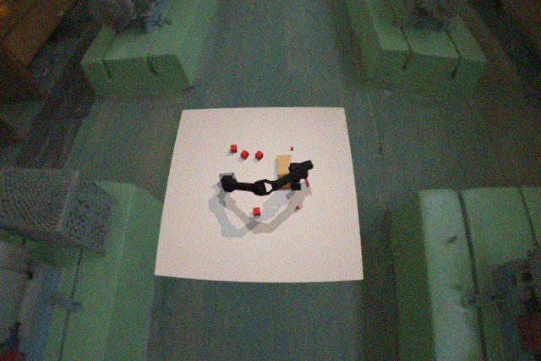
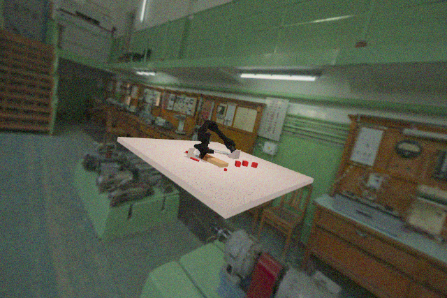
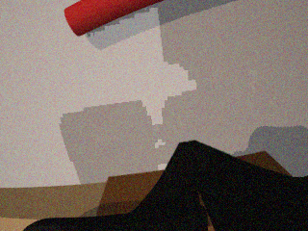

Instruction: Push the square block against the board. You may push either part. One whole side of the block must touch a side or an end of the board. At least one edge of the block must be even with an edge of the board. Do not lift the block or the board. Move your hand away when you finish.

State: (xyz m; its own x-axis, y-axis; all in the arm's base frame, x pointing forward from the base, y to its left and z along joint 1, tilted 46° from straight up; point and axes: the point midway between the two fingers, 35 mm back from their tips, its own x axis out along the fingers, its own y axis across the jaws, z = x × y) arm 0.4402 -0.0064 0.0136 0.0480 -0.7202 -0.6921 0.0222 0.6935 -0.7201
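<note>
Right now the thin red stick is 8 cm ahead of my gripper tip. The rest, counted from my gripper tip: tan board: 12 cm to the left, 6 cm behind, 1 cm above; brown square block: 6 cm behind, 1 cm above.
</note>
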